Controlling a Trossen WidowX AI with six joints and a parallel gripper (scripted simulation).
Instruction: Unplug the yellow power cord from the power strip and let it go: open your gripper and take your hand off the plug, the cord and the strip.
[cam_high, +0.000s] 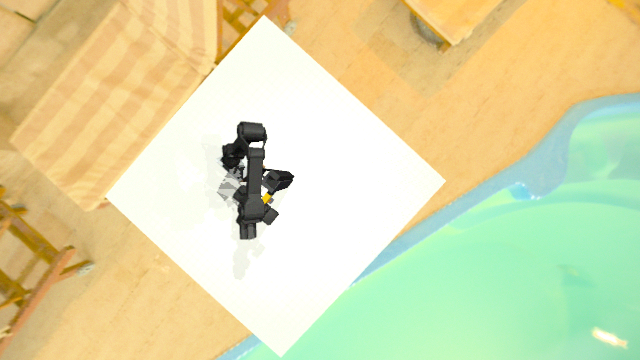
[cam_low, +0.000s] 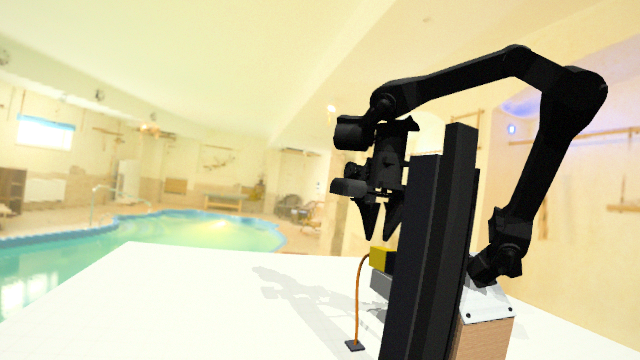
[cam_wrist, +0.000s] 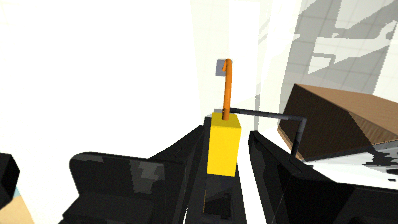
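Now: gripper tip 4 cm to the right of the yellow plug, 1 cm past it and 1 cm above it. The rest, counted from my gripper tip: anchor (21 cm below, 2 cm to the right).
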